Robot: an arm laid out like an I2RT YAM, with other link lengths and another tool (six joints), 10 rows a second.
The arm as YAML. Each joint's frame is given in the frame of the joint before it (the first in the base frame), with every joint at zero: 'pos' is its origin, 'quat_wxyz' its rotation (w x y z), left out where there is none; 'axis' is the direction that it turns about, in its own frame. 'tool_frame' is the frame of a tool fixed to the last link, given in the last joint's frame.
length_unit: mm
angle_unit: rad
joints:
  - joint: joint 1
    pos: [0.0, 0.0, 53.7]
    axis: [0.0, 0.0, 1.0]
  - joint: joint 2
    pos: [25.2, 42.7, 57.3]
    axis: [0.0, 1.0, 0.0]
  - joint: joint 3
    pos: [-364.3, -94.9, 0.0]
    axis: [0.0, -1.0, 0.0]
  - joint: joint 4
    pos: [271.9, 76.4, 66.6]
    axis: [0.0, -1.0, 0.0]
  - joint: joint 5
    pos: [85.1, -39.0, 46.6]
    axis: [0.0, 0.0, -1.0]
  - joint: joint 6
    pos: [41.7, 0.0, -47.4]
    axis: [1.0, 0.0, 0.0]
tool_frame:
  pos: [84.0, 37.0, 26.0]
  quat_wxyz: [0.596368, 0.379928, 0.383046, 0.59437]
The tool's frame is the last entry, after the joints.
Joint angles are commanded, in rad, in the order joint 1, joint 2, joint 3, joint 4, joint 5, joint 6. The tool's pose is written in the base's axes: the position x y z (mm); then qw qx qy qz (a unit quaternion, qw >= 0). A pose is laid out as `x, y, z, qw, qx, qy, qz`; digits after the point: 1 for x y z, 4 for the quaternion.
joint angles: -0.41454, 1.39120, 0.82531, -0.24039, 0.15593, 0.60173
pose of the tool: 360.3, -179.0, 255.8, 0.4786, 0.8135, 0.1711, 0.2827
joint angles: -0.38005, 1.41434, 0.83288, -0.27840, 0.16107, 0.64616
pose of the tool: 365.6, -168.9, 244.5, 0.4588, 0.8280, 0.1725, 0.2724
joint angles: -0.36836, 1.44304, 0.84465, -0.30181, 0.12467, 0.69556
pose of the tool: 371.9, -163.7, 235.3, 0.4303, 0.8445, 0.1642, 0.2735
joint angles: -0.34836, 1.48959, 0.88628, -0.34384, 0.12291, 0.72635
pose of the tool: 383.9, -160.6, 228.5, 0.4137, 0.8563, 0.1653, 0.2613
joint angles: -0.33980, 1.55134, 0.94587, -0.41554, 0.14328, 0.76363
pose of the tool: 394.4, -165.0, 218.3, 0.4011, 0.8723, 0.1606, 0.2292
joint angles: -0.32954, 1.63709, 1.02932, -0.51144, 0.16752, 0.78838
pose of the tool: 408.8, -169.7, 203.8, 0.3863, 0.8880, 0.1664, 0.1859
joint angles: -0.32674, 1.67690, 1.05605, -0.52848, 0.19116, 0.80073
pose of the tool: 415.6, -174.3, 195.7, 0.3881, 0.8911, 0.1650, 0.1677
